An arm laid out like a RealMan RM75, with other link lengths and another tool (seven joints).
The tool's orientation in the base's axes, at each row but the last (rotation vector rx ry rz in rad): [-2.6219, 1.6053, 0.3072]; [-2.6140, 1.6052, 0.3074]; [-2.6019, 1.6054, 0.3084]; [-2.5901, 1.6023, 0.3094]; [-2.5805, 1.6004, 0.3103]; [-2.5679, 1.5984, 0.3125]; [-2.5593, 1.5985, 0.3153]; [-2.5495, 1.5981, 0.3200]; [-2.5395, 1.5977, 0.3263]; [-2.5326, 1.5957, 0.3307]
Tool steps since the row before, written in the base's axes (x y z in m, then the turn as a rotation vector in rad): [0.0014, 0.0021, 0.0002, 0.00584, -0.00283, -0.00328]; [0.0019, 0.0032, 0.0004, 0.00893, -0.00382, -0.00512]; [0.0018, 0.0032, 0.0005, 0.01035, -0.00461, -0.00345]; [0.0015, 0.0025, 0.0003, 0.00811, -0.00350, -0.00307]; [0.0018, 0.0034, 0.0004, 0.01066, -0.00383, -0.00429]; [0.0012, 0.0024, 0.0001, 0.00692, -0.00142, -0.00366]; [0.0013, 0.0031, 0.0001, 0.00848, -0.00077, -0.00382]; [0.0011, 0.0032, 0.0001, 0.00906, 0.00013, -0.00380]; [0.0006, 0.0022, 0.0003, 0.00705, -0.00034, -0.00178]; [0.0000, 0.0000, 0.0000, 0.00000, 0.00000, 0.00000]
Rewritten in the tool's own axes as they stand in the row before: [-0.0013, -0.0022, -0.0001, 0.00569, -0.00407, 0.00197]; [-0.0021, -0.0031, -0.0002, 0.00828, -0.00646, 0.00319]; [-0.0021, -0.0030, -0.0002, 0.00925, -0.00729, 0.00124]; [-0.0016, -0.0025, -0.0001, 0.00723, -0.00578, 0.00135]; [-0.0023, -0.0031, 0.0000, 0.00888, -0.00795, 0.00216]; [-0.0016, -0.0021, 0.0002, 0.00503, -0.00565, 0.00246]; [-0.0022, -0.0025, 0.0004, 0.00516, -0.00734, 0.00256]; [-0.0024, -0.0024, 0.0004, 0.00461, -0.00826, 0.00266]; [-0.0017, -0.0015, 0.0001, 0.00369, -0.00622, 0.00083]; [0.0000, 0.0000, 0.0000, 0.00000, 0.00000, 0.00000]
